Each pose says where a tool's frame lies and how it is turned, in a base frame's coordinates. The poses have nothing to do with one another.
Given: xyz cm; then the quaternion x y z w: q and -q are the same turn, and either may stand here.
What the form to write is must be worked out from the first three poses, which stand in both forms.
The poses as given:
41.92 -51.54 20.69 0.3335 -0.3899 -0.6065 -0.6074
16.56 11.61 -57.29 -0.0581 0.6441 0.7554 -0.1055
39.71 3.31 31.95 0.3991 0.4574 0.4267 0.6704
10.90 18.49 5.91 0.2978 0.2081 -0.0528 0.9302
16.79 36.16 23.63 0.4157 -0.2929 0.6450 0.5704
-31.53 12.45 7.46 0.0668 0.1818 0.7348 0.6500
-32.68 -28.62 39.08 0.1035 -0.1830 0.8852 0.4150
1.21 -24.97 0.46 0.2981 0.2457 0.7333 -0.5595
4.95 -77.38 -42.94 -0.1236 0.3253 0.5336 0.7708
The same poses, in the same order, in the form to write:
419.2 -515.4 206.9 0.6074 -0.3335 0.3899 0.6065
165.6 116.1 -572.9 0.1055 0.0581 -0.6441 -0.7554
397.1 33.1 319.5 0.6704 0.3991 0.4574 0.4267
109.0 184.9 59.1 0.9302 0.2978 0.2081 -0.0528
167.9 361.6 236.3 0.5704 0.4157 -0.2929 0.6450
-315.3 124.5 74.6 0.6500 0.0668 0.1818 0.7348
-326.8 -286.2 390.8 0.4150 0.1035 -0.1830 0.8852
12.1 -249.7 4.6 0.5595 -0.2981 -0.2457 -0.7333
49.5 -773.8 -429.4 0.7708 -0.1236 0.3253 0.5336

